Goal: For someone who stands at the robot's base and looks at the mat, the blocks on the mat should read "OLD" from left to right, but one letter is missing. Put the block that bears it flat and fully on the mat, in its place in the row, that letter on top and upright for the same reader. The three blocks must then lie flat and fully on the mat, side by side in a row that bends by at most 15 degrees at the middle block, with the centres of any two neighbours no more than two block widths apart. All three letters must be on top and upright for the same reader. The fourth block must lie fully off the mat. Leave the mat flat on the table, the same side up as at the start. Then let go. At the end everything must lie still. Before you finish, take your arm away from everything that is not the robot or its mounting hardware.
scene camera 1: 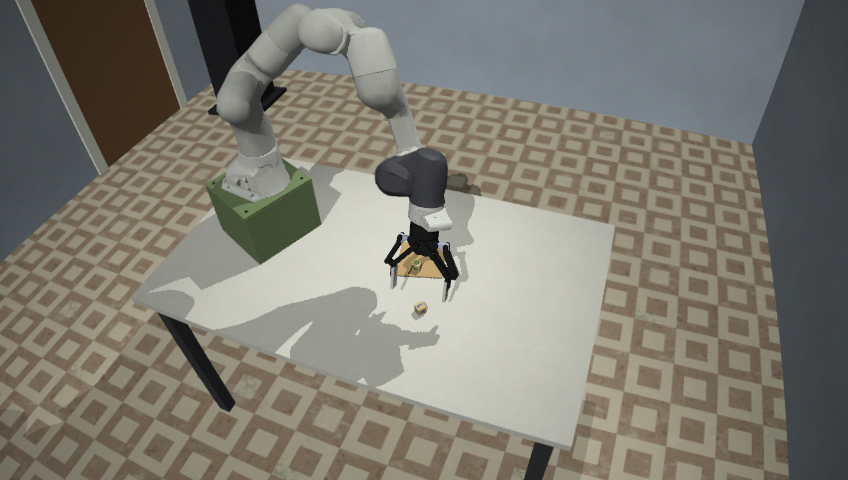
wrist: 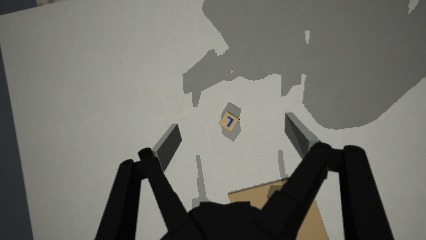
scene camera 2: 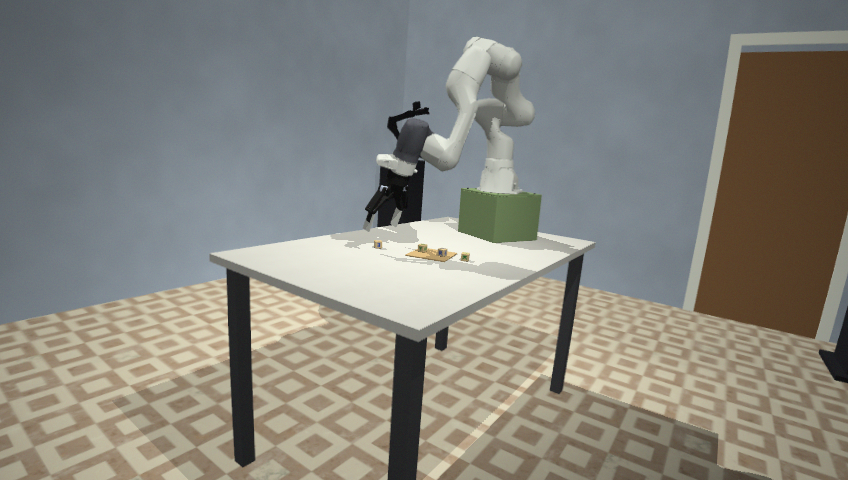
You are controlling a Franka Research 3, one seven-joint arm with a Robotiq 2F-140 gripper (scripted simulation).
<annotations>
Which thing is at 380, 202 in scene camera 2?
The gripper.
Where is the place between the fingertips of the gripper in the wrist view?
At 229, 127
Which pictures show the gripper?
Scene camera 1, the wrist view and scene camera 2: all of them.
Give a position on a tan mat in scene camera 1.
429, 270
</annotations>
